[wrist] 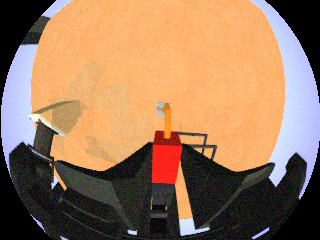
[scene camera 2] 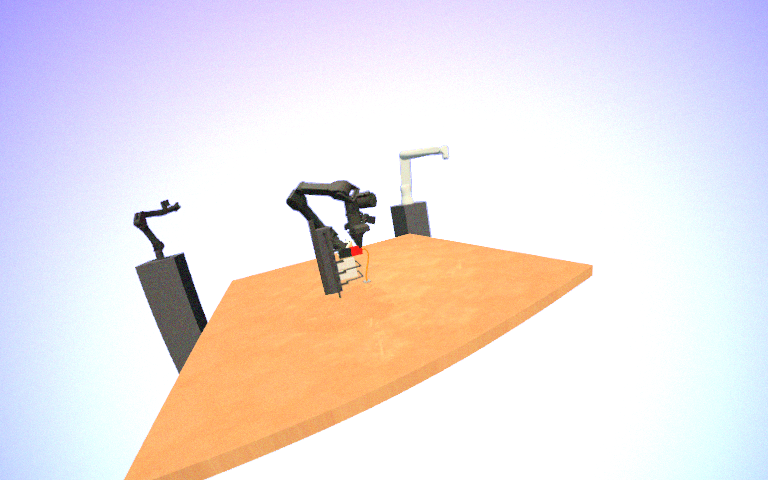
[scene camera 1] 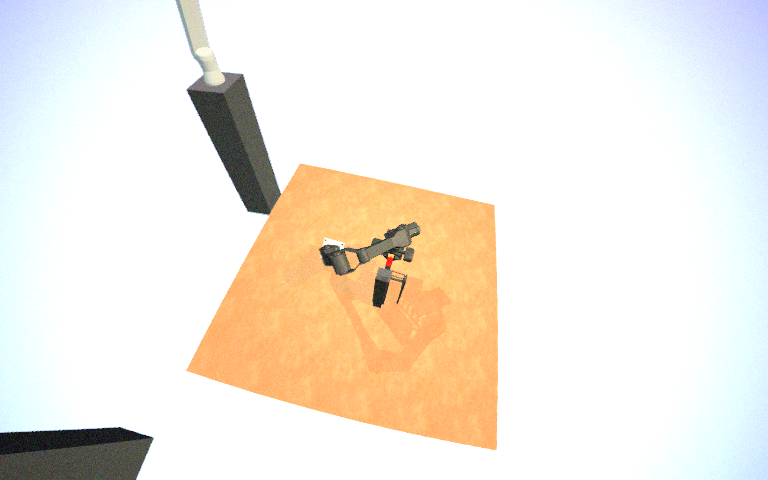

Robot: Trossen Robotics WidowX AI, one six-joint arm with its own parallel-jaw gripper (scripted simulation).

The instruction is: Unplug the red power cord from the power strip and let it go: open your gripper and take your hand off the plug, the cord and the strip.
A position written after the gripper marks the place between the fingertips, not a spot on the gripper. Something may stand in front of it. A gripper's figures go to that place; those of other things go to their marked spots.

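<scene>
The gripper point(wrist: 166, 147) sits 10 cm from the lens, and a red plug point(wrist: 166, 152) is likewise 10 cm from the lens.
</scene>
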